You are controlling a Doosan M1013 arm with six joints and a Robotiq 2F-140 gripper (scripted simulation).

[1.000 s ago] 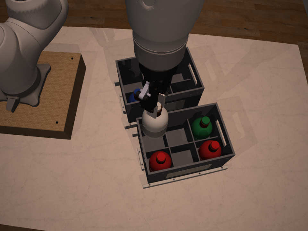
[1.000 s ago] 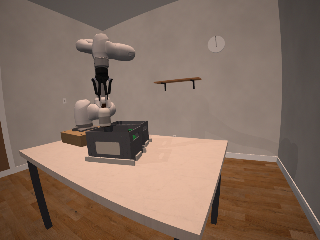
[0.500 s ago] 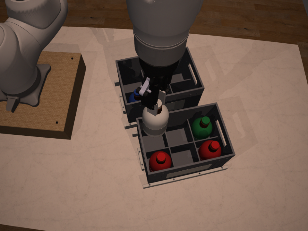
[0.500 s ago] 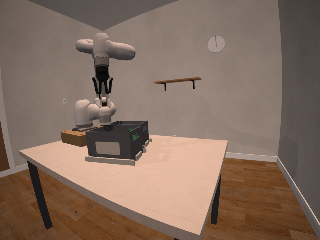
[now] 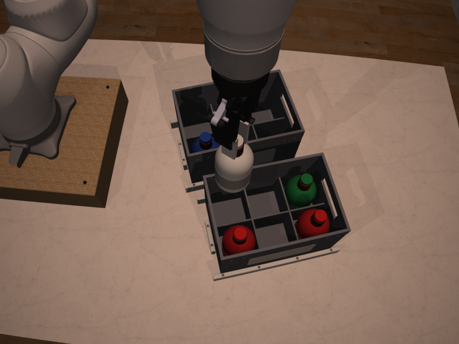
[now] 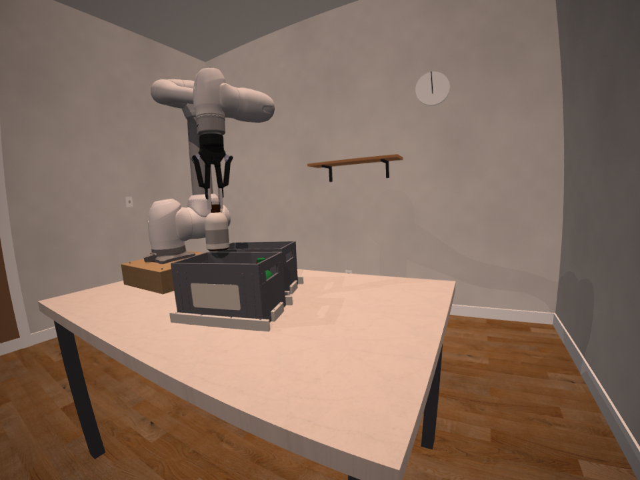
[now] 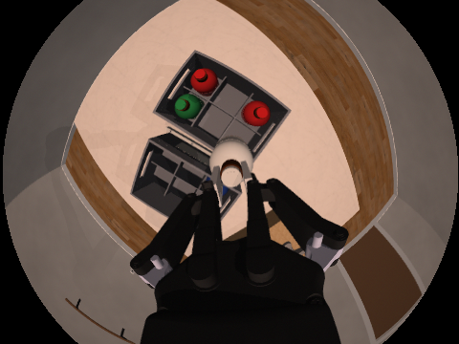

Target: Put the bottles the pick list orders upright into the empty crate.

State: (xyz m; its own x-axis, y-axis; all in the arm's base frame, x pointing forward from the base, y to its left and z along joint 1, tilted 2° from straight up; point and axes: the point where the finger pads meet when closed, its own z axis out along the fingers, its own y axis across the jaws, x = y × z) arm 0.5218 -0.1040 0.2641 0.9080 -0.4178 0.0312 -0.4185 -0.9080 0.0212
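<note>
The white bottle is 80 mm below my hand. The rest, counted from my hand: blue bottle 70 mm behind, 100 mm to the left, 260 mm below; green bottle 160 mm ahead, 30 mm to the left, 260 mm below; pick list 80 mm behind, 310 mm to the left, 350 mm below.
</note>
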